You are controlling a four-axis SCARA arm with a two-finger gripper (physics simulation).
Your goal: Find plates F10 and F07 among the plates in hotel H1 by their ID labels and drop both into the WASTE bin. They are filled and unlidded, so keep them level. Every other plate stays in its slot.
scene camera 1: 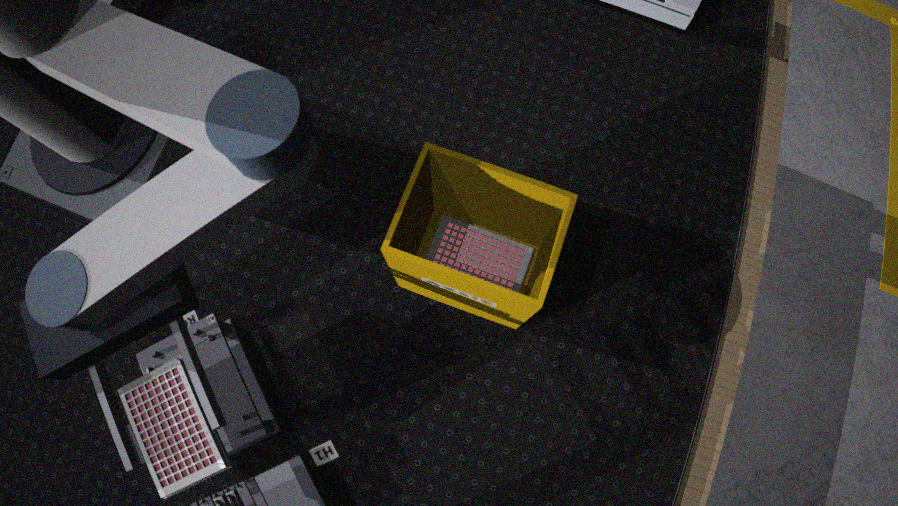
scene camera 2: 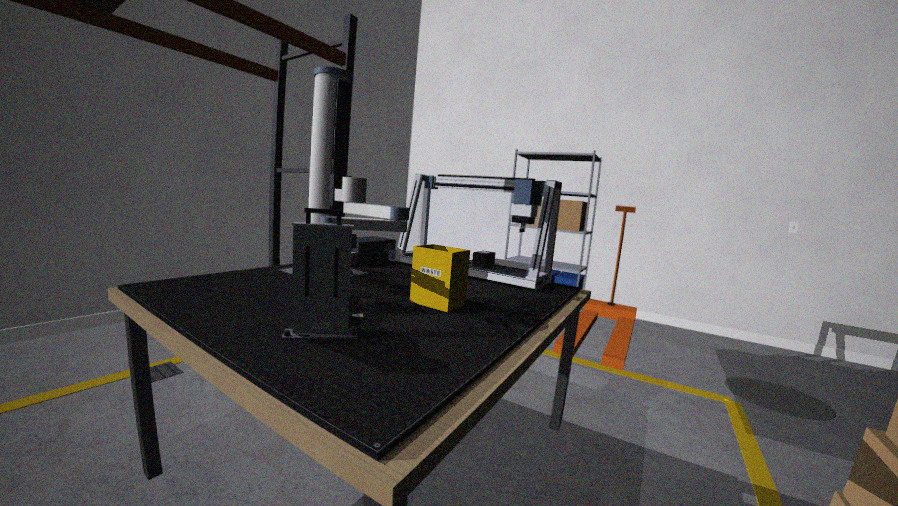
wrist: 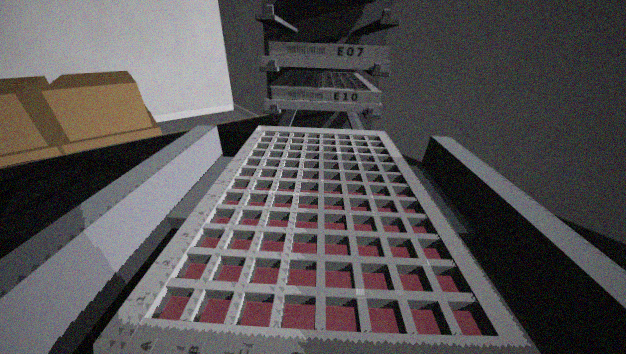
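Seen in the pictures: gripper, fingertip midpoint: (scene camera 1: 176,448) (wrist: 321,150); arm's base, link origin: (scene camera 1: 99,125).
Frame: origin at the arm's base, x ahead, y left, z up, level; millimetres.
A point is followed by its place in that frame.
My gripper (scene camera 1: 172,447) @(x 429, y -342, z 178 mm) (wrist: 321,150) @(x 429, y -342, z 178 mm) is shut on a level, unlidded plate (scene camera 1: 164,414) @(x 402, y -316, z 174 mm) (wrist: 320,242) @(x 389, y -305, z 175 mm) with red-filled wells. Its ID label does not show. In the wrist view, plates labelled E07 (wrist: 320,50) @(x 478, y -383, z 219 mm) and E10 (wrist: 325,95) @(x 475, y -387, z 191 mm) sit one above the other in the hotel, beyond the held plate. The yellow WASTE bin (scene camera 1: 527,311) @(x 717, y -87, z 169 mm) (scene camera 2: 430,257) @(x 640, y -85, z 184 mm) stands to the right of the gripper in scene camera 1. A plate (scene camera 1: 480,254) @(x 651, y -13, z 32 mm) with red wells lies inside on its floor, its label hidden. The gripper does not show clearly in scene camera 2.
An H1 tag (scene camera 1: 324,451) @(x 547, y -316, z 13 mm) lies beside a grey structure at the bottom of scene camera 1. Grey equipment (scene camera 1: 235,389) @(x 429, y -276, z 73 mm) stands right of the held plate. The arm's elbow (scene camera 1: 252,113) @(x 454, y -38, z 340 mm) is left of the bin. A gantry frame (scene camera 2: 549,232) @(x 853, y 566, z 273 mm) stands beyond the bin.
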